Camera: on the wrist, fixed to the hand. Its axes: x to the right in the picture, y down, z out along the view.
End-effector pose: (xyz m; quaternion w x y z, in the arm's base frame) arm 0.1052 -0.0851 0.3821 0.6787 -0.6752 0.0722 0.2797
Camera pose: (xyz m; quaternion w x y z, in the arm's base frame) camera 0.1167 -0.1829 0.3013 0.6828 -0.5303 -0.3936 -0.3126
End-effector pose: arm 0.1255 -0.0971 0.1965 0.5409 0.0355 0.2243 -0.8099
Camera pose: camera 0.1622 -0.0959 0.0745 0.2012 0.0914 -0.1956 0.9555
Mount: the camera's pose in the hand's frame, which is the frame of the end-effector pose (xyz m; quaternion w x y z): 0.0204 0.0720 -0.1031 0.7056 0.0136 0.0430 -0.7072
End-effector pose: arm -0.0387 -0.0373 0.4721 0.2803 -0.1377 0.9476 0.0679
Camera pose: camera -0.1295 0.0055 0.5505 0.2069 -0.7664 0.5842 -0.1691
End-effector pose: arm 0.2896 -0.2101 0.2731 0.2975 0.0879 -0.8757 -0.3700
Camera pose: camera 0.3383 -0.2280 0.3894 0.0153 -0.7013 0.5480 0.4558
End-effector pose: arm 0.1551 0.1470 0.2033 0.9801 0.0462 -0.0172 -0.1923
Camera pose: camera 0.2063 0.2143 0.1080 0.5557 0.0664 0.0601 -0.8266
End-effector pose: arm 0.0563 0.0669 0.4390 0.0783 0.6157 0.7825 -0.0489
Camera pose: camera 0.1151 0.1213 0.5380 0.0214 0.1158 -0.9903 0.0740
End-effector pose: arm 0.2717 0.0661 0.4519 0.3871 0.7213 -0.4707 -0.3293
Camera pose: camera 0.3346 0.0541 0.5620 0.0507 0.8612 0.1901 -0.4687
